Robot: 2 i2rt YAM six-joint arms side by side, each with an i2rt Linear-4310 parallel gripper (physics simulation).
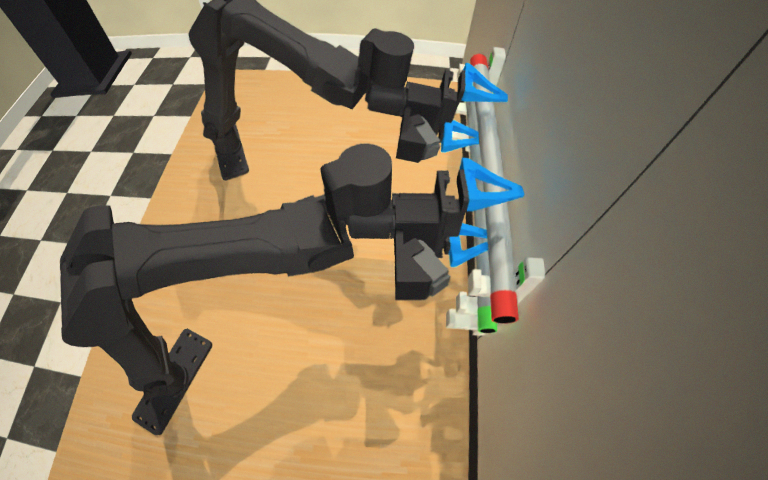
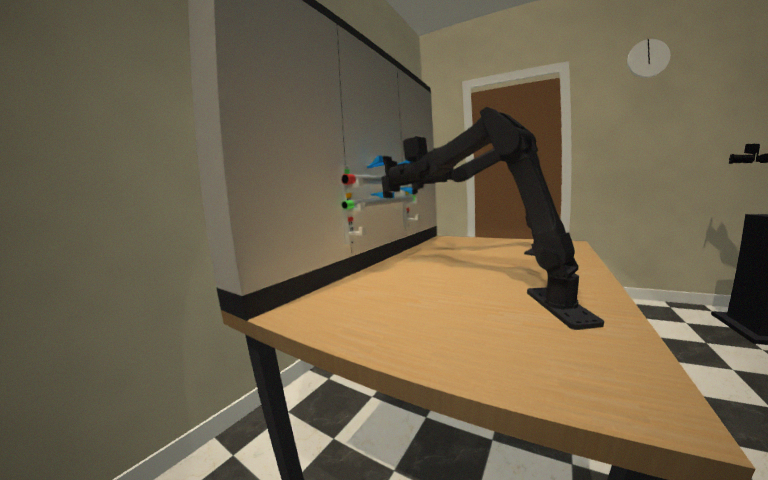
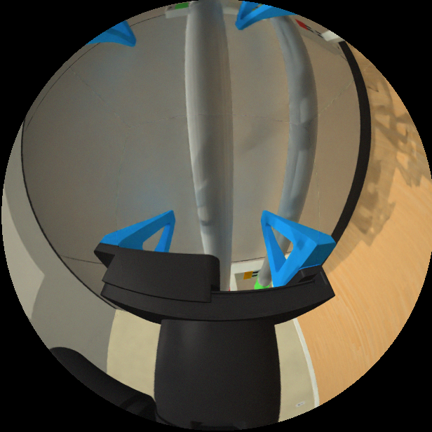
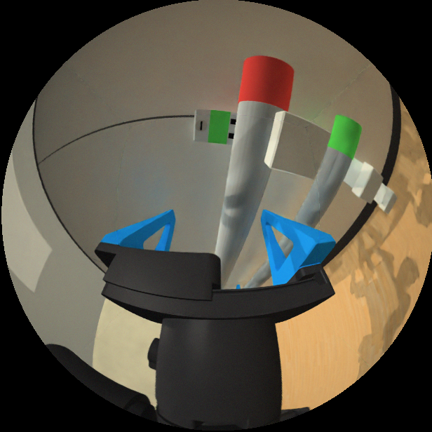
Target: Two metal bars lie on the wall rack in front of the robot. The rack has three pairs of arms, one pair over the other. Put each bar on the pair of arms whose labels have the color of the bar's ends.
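Frame: origin at the left arm's base, x ahead, y left, z up, level; metres.
Seen in the pictures: left gripper, between the fingertips: (image 1: 495, 119) (image 2: 369, 181); right gripper, between the fingertips: (image 1: 512, 217); left arm's base, origin of its link: (image 1: 229, 149) (image 2: 560, 307); right arm's base, origin of its link: (image 1: 173, 380).
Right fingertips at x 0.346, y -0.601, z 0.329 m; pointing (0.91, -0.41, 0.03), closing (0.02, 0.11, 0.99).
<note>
Pixels of each thing's top centre, then the offset from my right fingertips to it. "spot": a spot on its surface instead. Level surfaces: height alone.
- red-ended bar, centre of its top: (image 1: 493, 150) (image 2: 386, 176) dx +0.042, dy +0.106, dz -0.002 m
- white rack, a spot on its surface: (image 1: 535, 268) spot: dx -0.031, dy -0.079, dz +0.027 m
- wooden table, height of its surface: dz -0.329 m
The red-ended bar (image 1: 491, 141) (image 2: 349, 178) (image 3: 210, 125) (image 4: 252, 150) lies across the top pair of rack arms, which have green labels (image 4: 219, 127). The green-ended bar (image 1: 487, 319) (image 2: 347, 204) (image 3: 302, 125) (image 4: 325, 185) lies on the middle pair, with orange labels (image 3: 248, 275) (image 2: 348, 195). The lowest arms, with red labels (image 2: 350, 219) (image 3: 303, 25), hold no bar. My left gripper (image 1: 491, 117) (image 3: 217, 214) is open, its fingers above and below the red-ended bar near its far part. My right gripper (image 1: 504, 216) (image 4: 217, 214) is open around the same bar nearer its other end.
The white rack (image 1: 535, 268) is fixed to the grey wall panel (image 1: 640, 339) (image 2: 277, 141) above the wooden table (image 1: 271, 350) (image 2: 441, 339). The two arms stand side by side, and the grippers are close together. The green-ended bar runs just below the lower fingers.
</note>
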